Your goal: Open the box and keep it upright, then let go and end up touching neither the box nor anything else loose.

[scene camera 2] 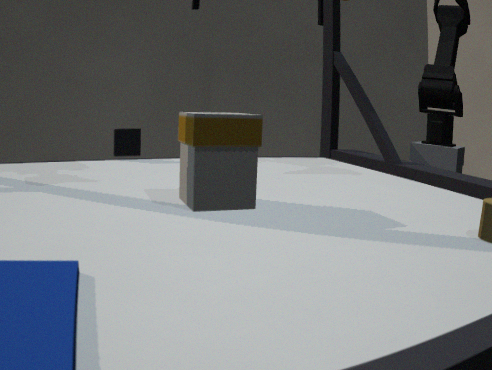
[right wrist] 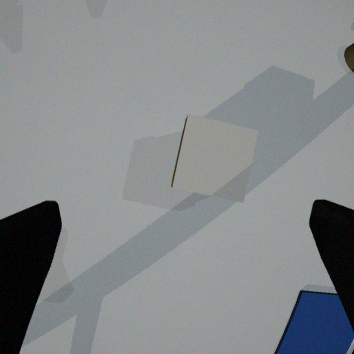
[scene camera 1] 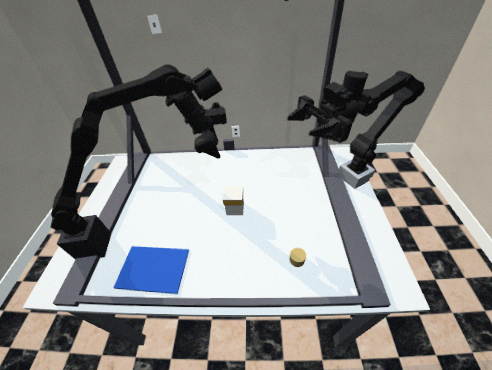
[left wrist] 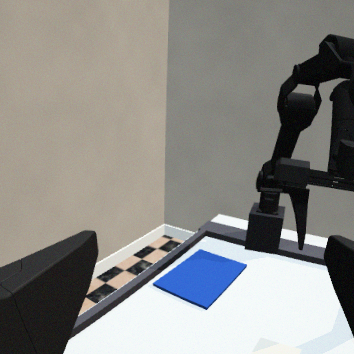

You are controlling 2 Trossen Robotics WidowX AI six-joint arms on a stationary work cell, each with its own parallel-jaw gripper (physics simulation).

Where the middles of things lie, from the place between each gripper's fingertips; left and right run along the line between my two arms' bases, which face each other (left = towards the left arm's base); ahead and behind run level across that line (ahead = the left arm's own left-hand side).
Labels:
Right now the blue mat (scene camera 1: 149, 269) is 7 cm ahead of my left hand, 51 cm to the right of it and 37 cm below it.
I see my right gripper 300 mm to the left of the blue mat, 260 mm above it and 200 mm short of it.

